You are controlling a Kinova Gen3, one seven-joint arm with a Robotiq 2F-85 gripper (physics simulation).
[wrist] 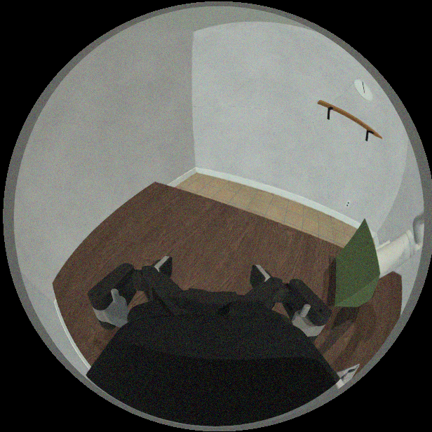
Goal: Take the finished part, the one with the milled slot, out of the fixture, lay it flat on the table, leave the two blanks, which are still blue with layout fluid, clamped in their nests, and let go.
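My gripper [211, 270] is open in the wrist view, its two fingertips wide apart with nothing between them. The brown wooden table [200, 225] shows beyond and between the fingertips. The finished part with the milled slot, the two blue blanks and the fixture with its nests cannot be made out in this view. The dark gripper body hides the lower middle of the view.
A large green block [356, 270] stands on the table to the right of the gripper. Behind it is part of a white arm [397, 254]. A small whitish flat thing [348, 375] shows partly at the lower right. Walls and tiled floor lie past the table's far edge.
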